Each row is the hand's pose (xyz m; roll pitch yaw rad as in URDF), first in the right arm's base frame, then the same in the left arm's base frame.
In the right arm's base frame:
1: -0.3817 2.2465 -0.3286 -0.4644 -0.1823 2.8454
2: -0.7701 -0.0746 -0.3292 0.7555 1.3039 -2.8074
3: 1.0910 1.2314 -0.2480 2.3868 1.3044 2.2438
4: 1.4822 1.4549 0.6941 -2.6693 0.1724 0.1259
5: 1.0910 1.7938 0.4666 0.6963 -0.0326 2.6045
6: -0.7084 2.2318 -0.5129 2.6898 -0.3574 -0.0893
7: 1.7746 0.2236 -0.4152 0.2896 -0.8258 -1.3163
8: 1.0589 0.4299 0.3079 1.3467 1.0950 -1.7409
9: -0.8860 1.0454 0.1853 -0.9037 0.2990 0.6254
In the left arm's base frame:
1: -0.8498 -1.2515 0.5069 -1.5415 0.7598 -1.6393
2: 0.4121 0.2813 -0.7566 -2.2961 0.4805 2.6159
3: -0.1566 0.1105 1.4396 0.6241 0.2743 2.8593
4: 0.5225 -0.3603 2.0782 -2.0231 -1.0883 1.9392
5: 0.1285 -0.6677 1.8138 -0.5918 0.5929 -1.9326
6: -1.0100 -1.2924 0.1698 -1.8150 -1.0665 0.6675
7: 0.2907 1.2416 1.6172 1.5973 -0.0501 0.1843
8: 0.7470 0.4014 1.2130 -2.9262 0.4521 2.1535
9: 0.2179 -0.8563 -0.3085 -1.3005 -1.0170 2.9793

